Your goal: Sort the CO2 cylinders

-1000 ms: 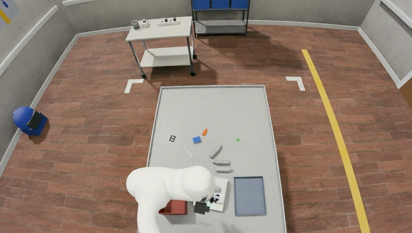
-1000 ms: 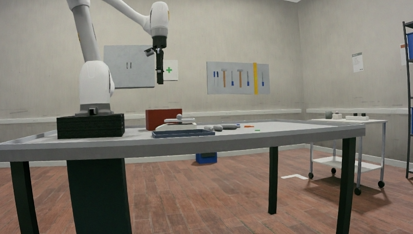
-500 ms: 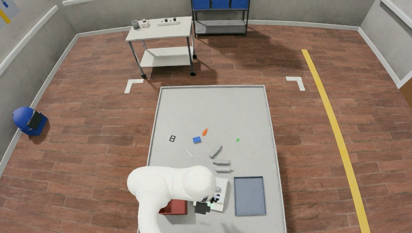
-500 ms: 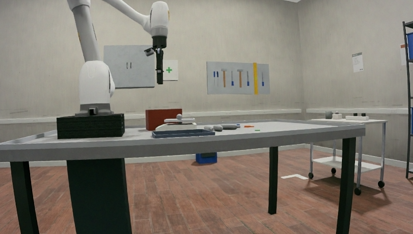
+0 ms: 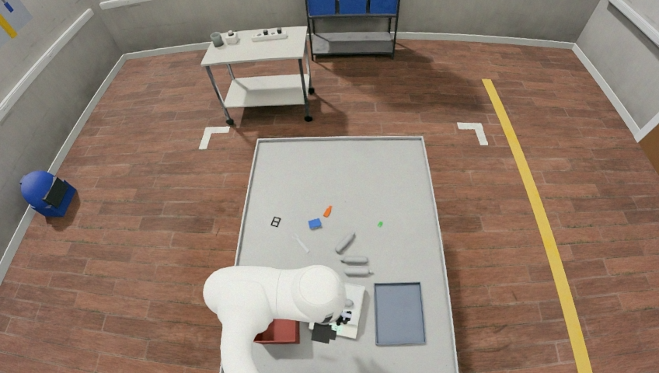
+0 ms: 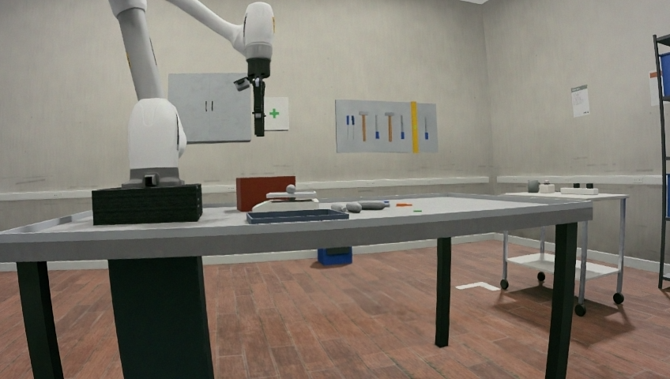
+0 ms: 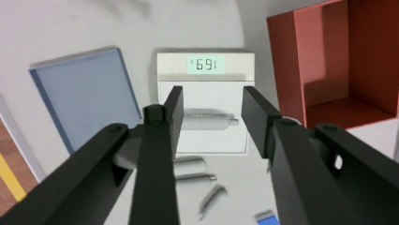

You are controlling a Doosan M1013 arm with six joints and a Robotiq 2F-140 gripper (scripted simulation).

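Now: hand 100 mm short of the scale platform, 20 mm to the left of it and 230 mm above it. The rest, counted from my hand: grey CO2 cylinder: 230 mm ahead, 130 mm to the right, 280 mm below; then scale: 90 mm ahead, 20 mm to the right, 250 mm below; then red scrap bin: 40 mm ahead, 210 mm to the left, 250 mm below.
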